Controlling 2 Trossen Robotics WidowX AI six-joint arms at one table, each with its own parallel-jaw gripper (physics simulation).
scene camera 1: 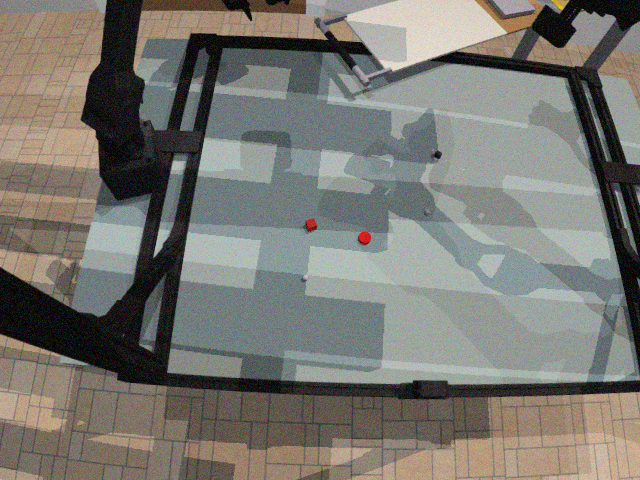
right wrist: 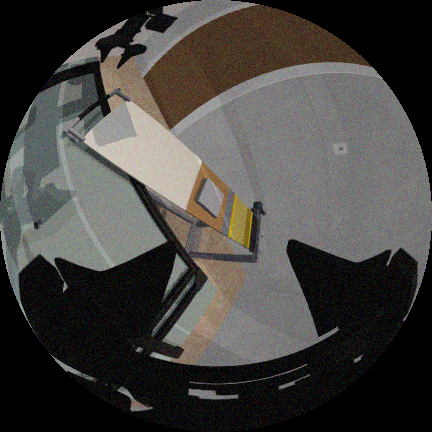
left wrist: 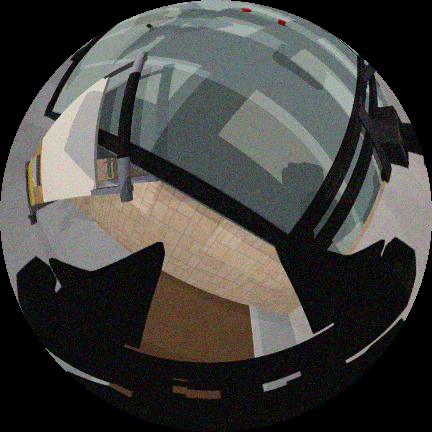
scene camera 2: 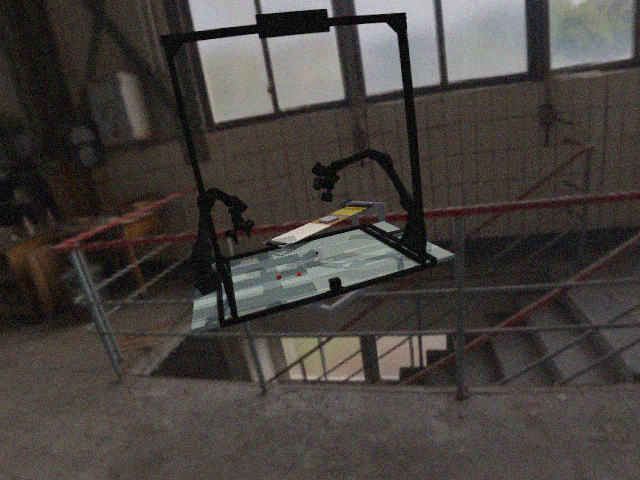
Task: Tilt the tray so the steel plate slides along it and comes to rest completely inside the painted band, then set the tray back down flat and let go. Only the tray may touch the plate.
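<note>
The tray (scene camera 1: 429,36) (scene camera 2: 305,233) (left wrist: 57,155) (right wrist: 150,145) is a long cream board with a dark handle bar at one end, which overhangs the glass table's top edge in scene camera 1. The grey steel plate (scene camera 1: 511,6) (scene camera 2: 328,219) (right wrist: 210,196) lies on the tray's orange-brown section. The yellow band (scene camera 1: 559,2) (scene camera 2: 351,211) (left wrist: 32,182) (right wrist: 241,220) is farther along, past a grey strip; the plate is outside it. My left gripper (scene camera 1: 266,9) (scene camera 2: 242,236) (left wrist: 220,245) is open, apart from the handle bar. My right gripper (scene camera 2: 323,188) (right wrist: 233,246) is open and above the tray.
On the glass table (scene camera 1: 465,335) lie a red cube (scene camera 1: 311,224) (scene camera 2: 278,277), a red disc (scene camera 1: 364,238) (scene camera 2: 298,274), a black block (scene camera 1: 437,154) and a small white ball (scene camera 1: 305,277). A black frame (scene camera 1: 289,384) (scene camera 2: 410,103) borders the table and rises over it.
</note>
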